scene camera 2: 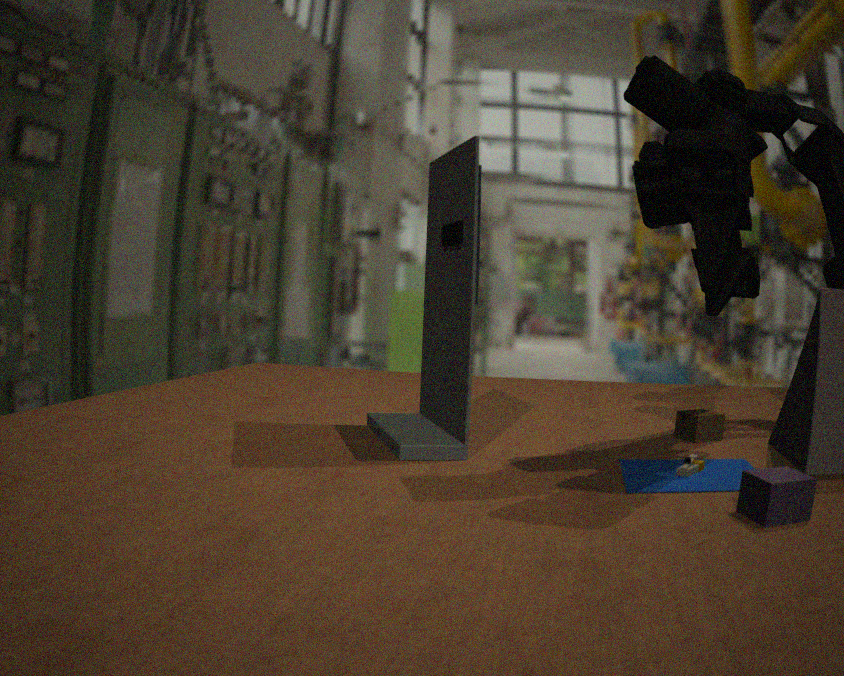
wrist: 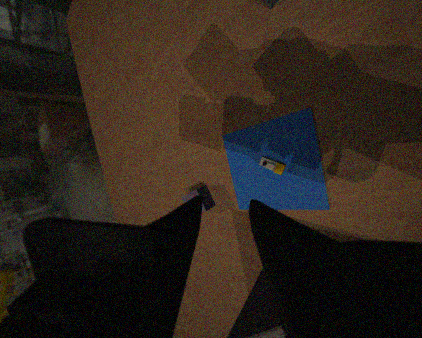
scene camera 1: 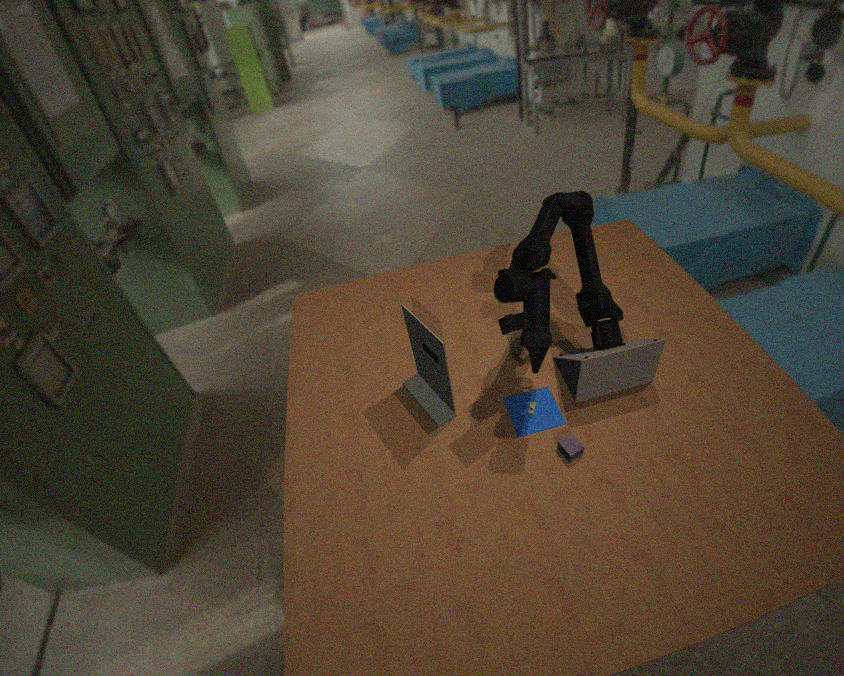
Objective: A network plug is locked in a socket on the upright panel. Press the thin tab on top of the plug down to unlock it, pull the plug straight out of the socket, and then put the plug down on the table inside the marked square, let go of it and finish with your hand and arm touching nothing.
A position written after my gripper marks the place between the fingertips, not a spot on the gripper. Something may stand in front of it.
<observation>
I see my gripper [scene camera 2: 709,301], a dark brown cube [scene camera 2: 699,425] and a blue marked square [scene camera 2: 645,476].
My gripper also shows in the wrist view [wrist: 225,204] and in scene camera 1 [scene camera 1: 535,371]. The blue marked square also shows in the wrist view [wrist: 291,139] and in scene camera 1 [scene camera 1: 546,415]. The wrist view misses the dark brown cube: it is out of frame.
</observation>
